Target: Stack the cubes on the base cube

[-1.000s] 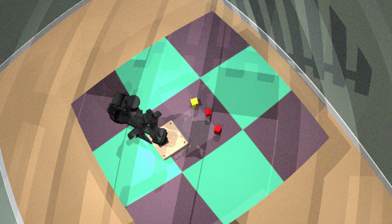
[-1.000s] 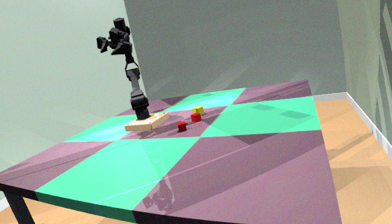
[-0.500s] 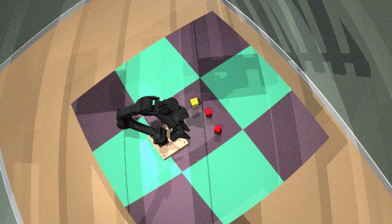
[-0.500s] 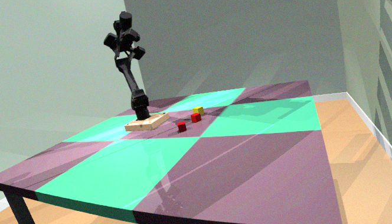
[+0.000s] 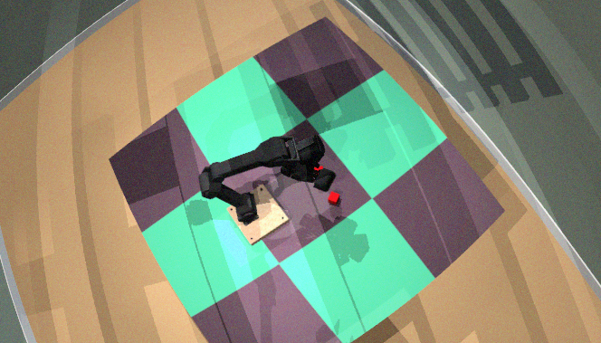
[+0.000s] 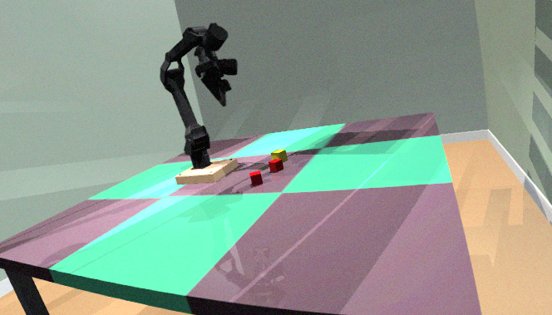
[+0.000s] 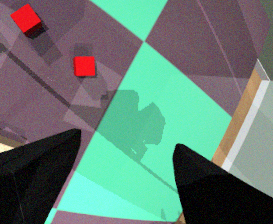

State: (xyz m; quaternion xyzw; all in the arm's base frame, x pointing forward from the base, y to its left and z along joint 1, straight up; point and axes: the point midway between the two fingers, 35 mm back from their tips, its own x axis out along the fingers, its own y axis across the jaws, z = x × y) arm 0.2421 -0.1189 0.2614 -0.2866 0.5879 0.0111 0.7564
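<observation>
My gripper tip is now 40 mm short of the yellow cube, 220 mm to the right of it and 240 mm above it.
</observation>
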